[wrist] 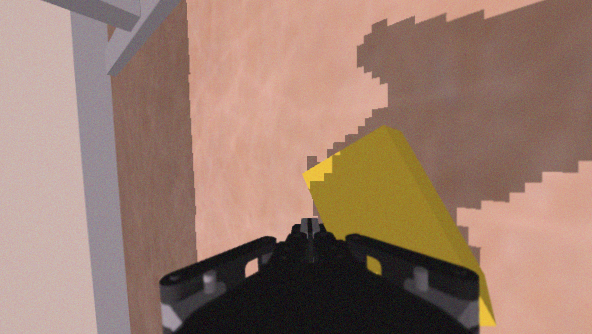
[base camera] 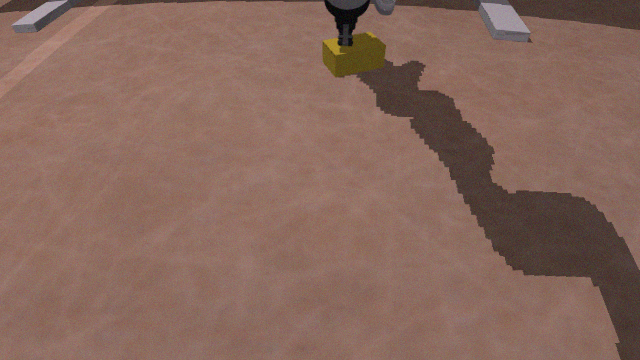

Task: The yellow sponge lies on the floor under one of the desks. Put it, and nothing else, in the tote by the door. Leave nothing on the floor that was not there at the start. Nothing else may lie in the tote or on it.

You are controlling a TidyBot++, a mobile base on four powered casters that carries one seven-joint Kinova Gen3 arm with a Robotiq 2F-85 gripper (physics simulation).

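Places are measured from the arm's base along level axes (x left, y up, z ahead), in metres.
Pixels of known places: gripper, fingertip midpoint: (wrist: 309, 229) (base camera: 345, 38).
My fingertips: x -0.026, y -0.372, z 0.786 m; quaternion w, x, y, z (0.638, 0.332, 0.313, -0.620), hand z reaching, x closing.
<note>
Behind a point stands the place of what it marks.
The yellow sponge (base camera: 357, 55) @[x -0.046, y -0.361, z 0.695 m] (wrist: 385, 190) @[x -0.063, y -0.352, z 0.719 m] lies on the floor near the top middle of the base view, turned at an angle. My gripper (base camera: 345, 42) @[x -0.026, y -0.372, z 0.786 m] (wrist: 309, 229) @[x -0.026, y -0.372, z 0.786 m] is shut and holds nothing. Its fingertips overlap the sponge's far top edge in the base view and are beside its left edge in the wrist view. I cannot tell whether they touch it. The gripper's black body hides the lower part of the sponge in the wrist view. The tote does not show in either view.
Grey desk feet (base camera: 505, 22) @[x -0.396, y -0.371, z 0.894 m] (base camera: 42, 19) @[x 0.796, y -0.377, z 0.997 m] stand on both sides at the top of the base view. A grey bar (wrist: 100, 175) @[x -0.099, y -0.350, z 1.665 m] runs down the left of the wrist view, beside a pale surface (wrist: 37, 175) @[x -0.112, y -0.212, z 1.678 m]. The arm's shadow (base camera: 470, 170) @[x -0.193, y -0.397, z 0.446 m] crosses the floor.
</note>
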